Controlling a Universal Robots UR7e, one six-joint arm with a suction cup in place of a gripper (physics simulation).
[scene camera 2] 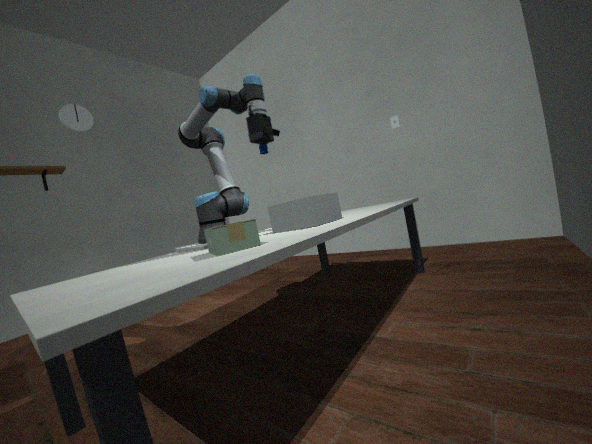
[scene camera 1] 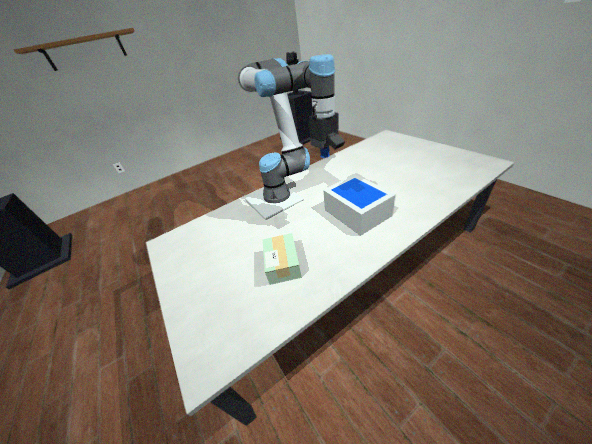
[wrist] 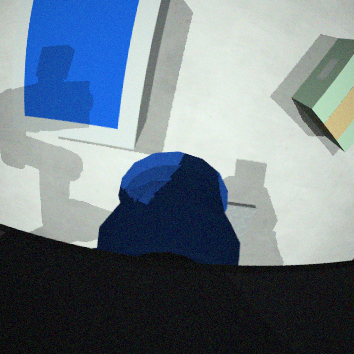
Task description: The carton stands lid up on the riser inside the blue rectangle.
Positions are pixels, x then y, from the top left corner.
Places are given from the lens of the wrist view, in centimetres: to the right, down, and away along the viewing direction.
my suction cup (wrist: 172, 201): 0, 0, 4
carton (wrist: 318, 96): 23, -12, 30
riser (wrist: 88, 77): -11, -12, 25
The marked spots on the carton and the riser are 34 cm apart.
